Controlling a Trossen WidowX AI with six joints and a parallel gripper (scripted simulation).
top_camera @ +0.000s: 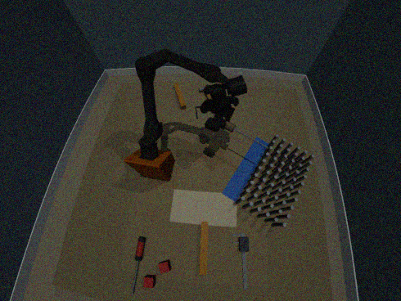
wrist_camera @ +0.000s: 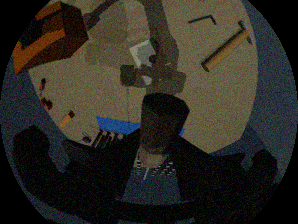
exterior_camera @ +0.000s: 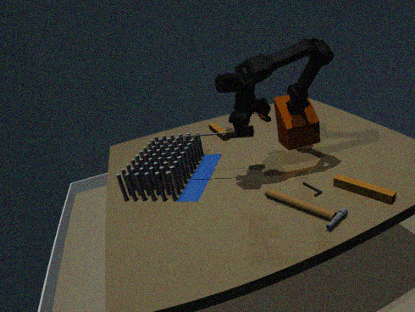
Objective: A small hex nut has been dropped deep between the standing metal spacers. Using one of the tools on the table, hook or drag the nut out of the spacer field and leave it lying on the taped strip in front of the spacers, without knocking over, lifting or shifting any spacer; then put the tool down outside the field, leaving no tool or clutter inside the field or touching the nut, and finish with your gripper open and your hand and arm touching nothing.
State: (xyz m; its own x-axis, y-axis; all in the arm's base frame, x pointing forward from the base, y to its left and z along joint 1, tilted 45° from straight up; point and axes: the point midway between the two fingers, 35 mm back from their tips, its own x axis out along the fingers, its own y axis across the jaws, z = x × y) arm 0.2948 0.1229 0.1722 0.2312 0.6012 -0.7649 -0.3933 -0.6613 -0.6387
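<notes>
Now: gripper tip 15 cm short of the blue taped strip, 11 cm to the left of it and 17 cm above it. Also, from my gripper tip: hook tool 9 cm ahead, 4 cm to the right, 1 cm above; then hex key 18 cm behind, 20 cm to the left, 17 cm below.
</notes>
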